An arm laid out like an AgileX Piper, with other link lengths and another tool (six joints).
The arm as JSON. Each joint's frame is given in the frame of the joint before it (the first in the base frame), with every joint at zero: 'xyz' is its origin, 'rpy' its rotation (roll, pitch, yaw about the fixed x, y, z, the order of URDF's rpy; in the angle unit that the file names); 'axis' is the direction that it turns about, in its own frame. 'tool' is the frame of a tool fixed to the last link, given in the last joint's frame.
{
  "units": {
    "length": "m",
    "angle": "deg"
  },
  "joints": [
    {
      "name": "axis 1",
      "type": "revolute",
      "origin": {
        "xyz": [
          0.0,
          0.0,
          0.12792
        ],
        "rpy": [
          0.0,
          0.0,
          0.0
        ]
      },
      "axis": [
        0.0,
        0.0,
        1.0
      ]
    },
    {
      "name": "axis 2",
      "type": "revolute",
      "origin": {
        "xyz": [
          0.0,
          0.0,
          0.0
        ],
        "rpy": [
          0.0,
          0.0,
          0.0
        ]
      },
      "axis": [
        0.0,
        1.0,
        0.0
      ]
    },
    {
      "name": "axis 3",
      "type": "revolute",
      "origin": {
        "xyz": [
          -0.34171,
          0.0,
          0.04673
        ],
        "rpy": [
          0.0,
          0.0,
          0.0
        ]
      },
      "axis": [
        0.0,
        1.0,
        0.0
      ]
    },
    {
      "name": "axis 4",
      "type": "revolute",
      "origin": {
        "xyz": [
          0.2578,
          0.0,
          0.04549
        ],
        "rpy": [
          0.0,
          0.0,
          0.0
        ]
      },
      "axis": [
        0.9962,
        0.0,
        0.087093
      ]
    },
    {
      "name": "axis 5",
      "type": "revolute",
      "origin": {
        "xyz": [
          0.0,
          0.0,
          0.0
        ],
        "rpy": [
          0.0,
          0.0,
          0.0
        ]
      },
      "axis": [
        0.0,
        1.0,
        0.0
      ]
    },
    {
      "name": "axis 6",
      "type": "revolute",
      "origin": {
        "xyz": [
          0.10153,
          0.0,
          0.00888
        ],
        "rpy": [
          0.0,
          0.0,
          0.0
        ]
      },
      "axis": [
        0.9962,
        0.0,
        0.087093
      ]
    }
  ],
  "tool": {
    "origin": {
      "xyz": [
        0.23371,
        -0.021,
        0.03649
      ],
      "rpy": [
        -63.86,
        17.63,
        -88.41
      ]
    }
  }
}
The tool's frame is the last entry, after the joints.
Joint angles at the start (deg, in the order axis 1, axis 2, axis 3, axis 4, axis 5, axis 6):
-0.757 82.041 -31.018 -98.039 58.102 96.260
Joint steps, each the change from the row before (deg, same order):
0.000 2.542 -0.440 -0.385 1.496 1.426
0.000 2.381 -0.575 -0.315 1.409 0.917
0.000 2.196 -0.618 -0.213 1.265 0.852
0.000 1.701 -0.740 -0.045 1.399 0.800
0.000 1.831 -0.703 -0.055 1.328 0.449
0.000 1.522 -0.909 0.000 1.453 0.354
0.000 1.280 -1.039 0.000 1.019 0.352
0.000 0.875 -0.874 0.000 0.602 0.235
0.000 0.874 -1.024 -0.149 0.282 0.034
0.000 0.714 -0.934 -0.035 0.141 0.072
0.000 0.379 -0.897 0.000 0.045 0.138
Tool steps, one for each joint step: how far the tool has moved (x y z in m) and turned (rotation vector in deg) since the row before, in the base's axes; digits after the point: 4 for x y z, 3 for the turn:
0.0020 -0.0039 -0.0055 -0.707 0.689 -1.147
0.0026 -0.0035 -0.0043 -0.860 0.819 -0.941
0.0026 -0.0030 -0.0039 -0.748 0.653 -0.867
0.0013 -0.0033 -0.0002 -0.804 0.049 -1.033
0.0018 -0.0029 -0.0015 -0.906 0.532 -0.862
0.0017 -0.0030 0.0019 -1.032 0.079 -0.933
0.0032 -0.0020 0.0019 -0.699 -0.230 -0.669
0.0032 -0.0012 0.0016 -0.408 -0.303 -0.398
0.0055 -0.0004 0.0012 -0.305 -0.222 -0.048
0.0048 -0.0003 0.0007 -0.113 -0.307 -0.068
0.0042 -0.0002 0.0021 0.002 -0.652 -0.055

